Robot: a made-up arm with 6 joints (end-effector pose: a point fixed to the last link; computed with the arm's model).
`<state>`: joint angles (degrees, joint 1 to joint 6).
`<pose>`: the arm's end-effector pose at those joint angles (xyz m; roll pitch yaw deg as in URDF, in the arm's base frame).
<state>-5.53 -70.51 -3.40 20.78 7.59 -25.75</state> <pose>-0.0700 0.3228 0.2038 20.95 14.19 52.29</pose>
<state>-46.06 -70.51 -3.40 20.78 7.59 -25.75</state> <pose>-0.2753 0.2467 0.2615 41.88 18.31 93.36</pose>
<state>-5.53 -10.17 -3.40 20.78 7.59 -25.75</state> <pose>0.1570 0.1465 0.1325 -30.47 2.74 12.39</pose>
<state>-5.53 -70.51 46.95 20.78 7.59 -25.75</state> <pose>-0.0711 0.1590 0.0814 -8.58 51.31 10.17</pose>
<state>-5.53 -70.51 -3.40 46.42 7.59 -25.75</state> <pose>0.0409 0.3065 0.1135 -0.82 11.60 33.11</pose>
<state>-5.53 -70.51 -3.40 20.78 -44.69 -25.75</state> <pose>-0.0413 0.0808 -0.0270 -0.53 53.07 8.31</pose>
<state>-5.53 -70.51 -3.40 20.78 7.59 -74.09</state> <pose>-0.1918 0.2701 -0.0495 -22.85 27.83 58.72</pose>
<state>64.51 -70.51 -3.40 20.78 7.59 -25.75</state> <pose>0.2528 0.1508 0.2870 5.47 -16.51 -9.41</pose>
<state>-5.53 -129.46 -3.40 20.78 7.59 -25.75</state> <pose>-0.2187 0.2786 0.4489 66.85 -8.38 85.70</pose>
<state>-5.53 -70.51 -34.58 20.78 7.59 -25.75</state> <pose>-0.1195 0.3607 0.3170 23.91 -13.07 67.32</pose>
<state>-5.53 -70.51 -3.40 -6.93 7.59 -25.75</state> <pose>-0.1535 0.2854 0.3294 43.92 9.02 72.42</pose>
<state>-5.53 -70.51 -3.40 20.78 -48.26 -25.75</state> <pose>-0.0476 0.0600 -0.0364 -4.35 54.96 3.18</pose>
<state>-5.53 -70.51 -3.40 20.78 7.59 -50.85</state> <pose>-0.1507 0.3203 0.0753 -1.49 20.70 56.97</pose>
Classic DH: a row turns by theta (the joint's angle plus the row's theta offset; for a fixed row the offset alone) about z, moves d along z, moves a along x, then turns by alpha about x. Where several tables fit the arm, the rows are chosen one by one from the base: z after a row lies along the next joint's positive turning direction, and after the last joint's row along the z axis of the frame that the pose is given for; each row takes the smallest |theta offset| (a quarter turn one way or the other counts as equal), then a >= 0, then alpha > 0; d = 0 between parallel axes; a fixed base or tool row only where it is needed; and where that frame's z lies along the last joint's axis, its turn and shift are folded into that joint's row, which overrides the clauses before.
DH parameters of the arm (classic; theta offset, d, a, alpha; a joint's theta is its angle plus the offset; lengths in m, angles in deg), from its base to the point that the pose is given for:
base (fixed): -5.73 0.3067 -0.0483 149.08
joint 1: 65.79 -0.0424 -0.0195 -40.32
joint 2: -33.22 -0.044 -0.025 58.82
joint 3: -2.62 -0.0751 0.1106 -62.06
joint 4: -9.99 0.1943 -0.2017 -112.73
joint 5: -65.16 -0.0822 0.1671 -91.99
joint 6: -8.79 0.3616 -0.339 97.63
tool (fixed): 106.86 0.0844 0 0

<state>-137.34 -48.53 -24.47 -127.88 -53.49 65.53</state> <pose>-0.2853 -0.2627 0.1954 124.28 -19.55 -80.90</pose>
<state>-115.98 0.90 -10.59 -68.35 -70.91 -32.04</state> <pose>0.0191 -0.2766 0.1459 97.51 52.47 -138.13</pose>
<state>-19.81 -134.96 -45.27 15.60 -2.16 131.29</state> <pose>-0.2045 0.4819 -0.0101 -115.41 -8.65 90.61</pose>
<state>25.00 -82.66 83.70 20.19 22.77 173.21</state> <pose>-0.4585 -0.3467 0.2495 133.03 45.35 -85.26</pose>
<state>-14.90 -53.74 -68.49 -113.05 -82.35 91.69</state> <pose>0.2265 0.4849 -0.1212 122.17 54.45 139.81</pose>
